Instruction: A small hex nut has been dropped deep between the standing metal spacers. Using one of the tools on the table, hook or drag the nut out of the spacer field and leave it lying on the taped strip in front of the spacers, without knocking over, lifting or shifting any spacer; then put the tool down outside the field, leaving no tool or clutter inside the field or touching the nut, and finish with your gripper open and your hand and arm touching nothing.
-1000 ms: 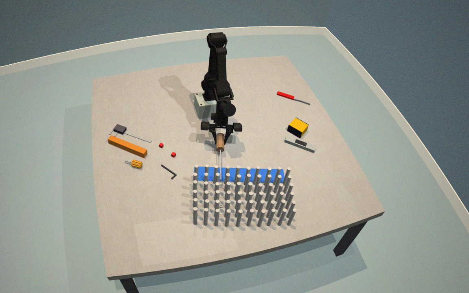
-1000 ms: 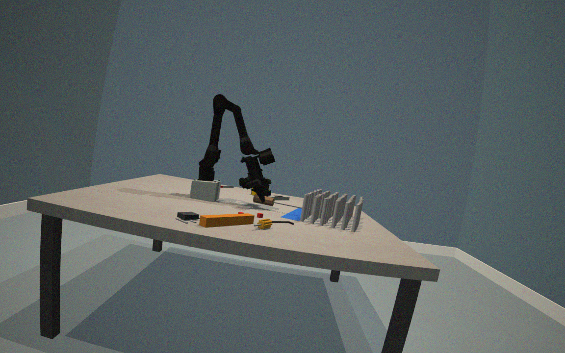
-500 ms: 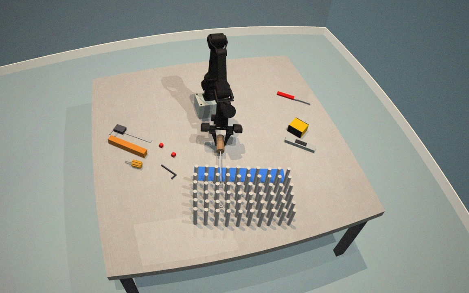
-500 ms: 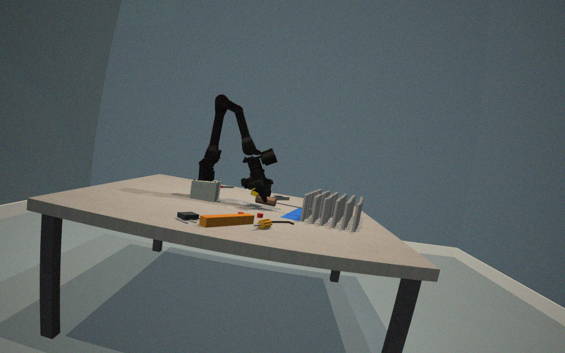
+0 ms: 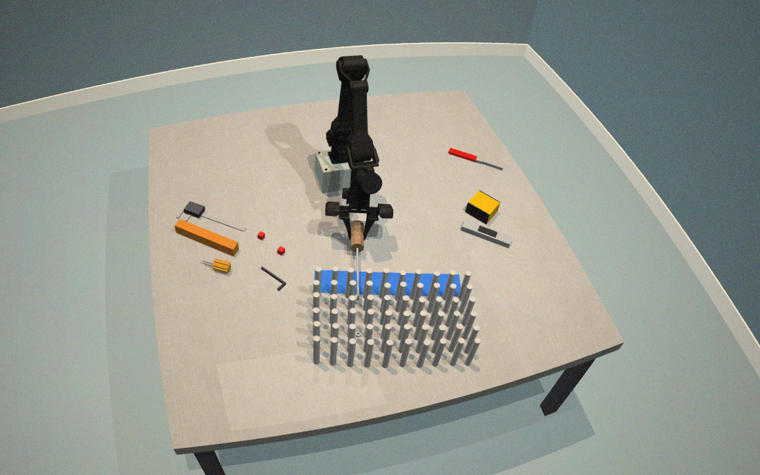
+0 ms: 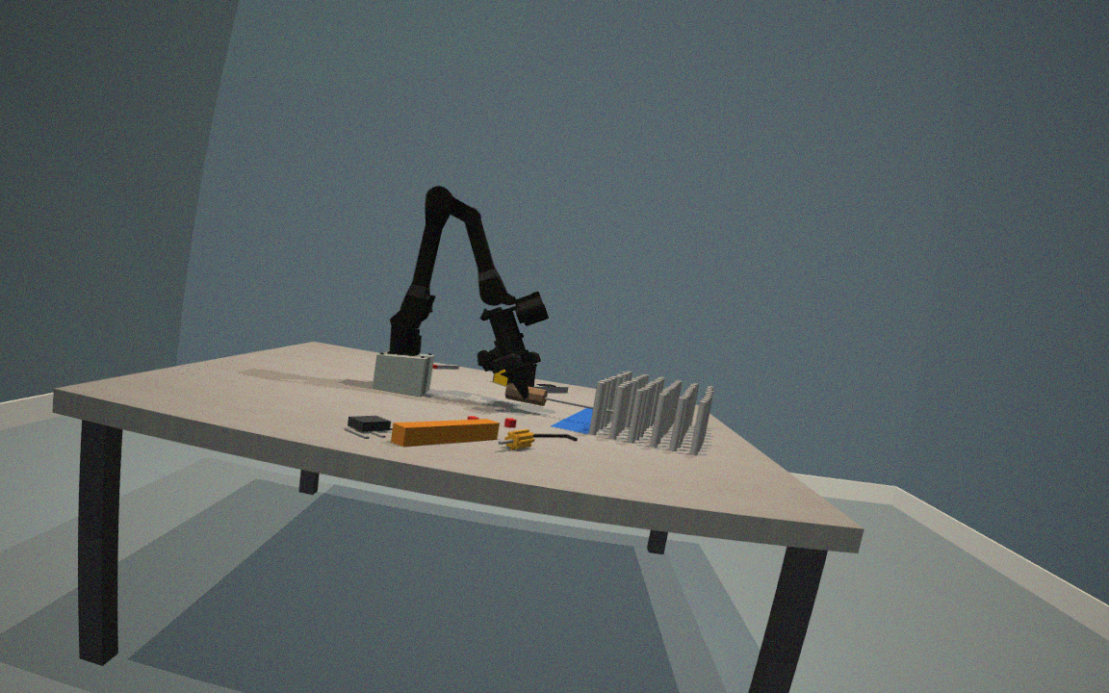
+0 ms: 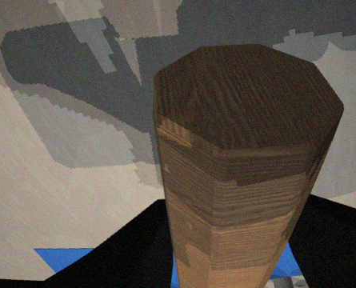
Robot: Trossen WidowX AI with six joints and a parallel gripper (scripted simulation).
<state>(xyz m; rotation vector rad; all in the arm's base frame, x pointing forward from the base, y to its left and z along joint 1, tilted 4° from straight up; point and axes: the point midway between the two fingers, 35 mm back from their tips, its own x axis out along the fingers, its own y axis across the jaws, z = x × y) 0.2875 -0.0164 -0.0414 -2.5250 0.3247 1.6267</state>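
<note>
The blue taped strip lies 150 mm ahead of my gripper tip, 50 mm to the left of it and 30 mm below it. Round my gripper tip: hex nut: 300 mm ahead, 70 mm to the right, 30 mm below; then black hex key: 80 mm ahead, 250 mm to the right, 30 mm below; then grey bar: 30 mm ahead, 400 mm to the left, 20 mm below.
</note>
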